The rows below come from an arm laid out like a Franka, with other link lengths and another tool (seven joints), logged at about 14 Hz.
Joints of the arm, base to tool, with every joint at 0 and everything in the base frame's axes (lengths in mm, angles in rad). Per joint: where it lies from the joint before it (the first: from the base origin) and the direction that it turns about. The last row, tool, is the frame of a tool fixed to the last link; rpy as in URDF.
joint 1: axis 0 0 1 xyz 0 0 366.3
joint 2: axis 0 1 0 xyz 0 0 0
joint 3: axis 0 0 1 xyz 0 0 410.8
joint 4: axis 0 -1 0 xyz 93.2 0 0
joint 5: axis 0 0 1 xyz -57.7 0 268.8
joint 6: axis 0 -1 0 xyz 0 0 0
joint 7: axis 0 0 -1 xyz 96.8 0 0
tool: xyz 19 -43 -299.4 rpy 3.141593 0.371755 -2.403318
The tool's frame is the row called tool.
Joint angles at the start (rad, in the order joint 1, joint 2, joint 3, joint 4, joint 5, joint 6, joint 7):
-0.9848 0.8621 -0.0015 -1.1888 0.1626 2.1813 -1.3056
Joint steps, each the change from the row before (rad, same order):
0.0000 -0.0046 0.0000 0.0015 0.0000 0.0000 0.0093
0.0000 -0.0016 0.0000 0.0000 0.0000 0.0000 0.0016
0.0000 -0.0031 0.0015 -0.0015 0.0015 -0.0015 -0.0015
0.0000 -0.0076 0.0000 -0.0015 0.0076 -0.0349 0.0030
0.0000 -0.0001 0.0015 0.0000 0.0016 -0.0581 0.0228
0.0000 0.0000 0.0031 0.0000 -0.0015 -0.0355 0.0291
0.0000 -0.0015 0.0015 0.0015 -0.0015 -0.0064 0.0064
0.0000 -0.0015 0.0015 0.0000 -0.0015 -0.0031 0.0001
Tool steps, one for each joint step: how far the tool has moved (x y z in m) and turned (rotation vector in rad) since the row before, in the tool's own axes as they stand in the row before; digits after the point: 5 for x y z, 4 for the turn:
-0.00100 -0.00174 -0.00412 0.0083 0.0022 0.0059
-0.00039 -0.00043 -0.00120 0.0019 0.0006 0.0008
-0.00201 -0.00034 -0.00088 0.0004 -0.0024 -0.0019
-0.00571 0.00730 0.00165 -0.0189 -0.0190 0.0142
-0.00461 0.01566 0.01021 -0.0396 -0.0276 0.0398
-0.00267 0.00968 0.00654 -0.0206 -0.0157 0.0364
-0.00130 0.00084 -0.00028 -0.0016 -0.0015 0.0052
-0.00123 0.00040 -0.00017 -0.0023 -0.0006 -0.0010

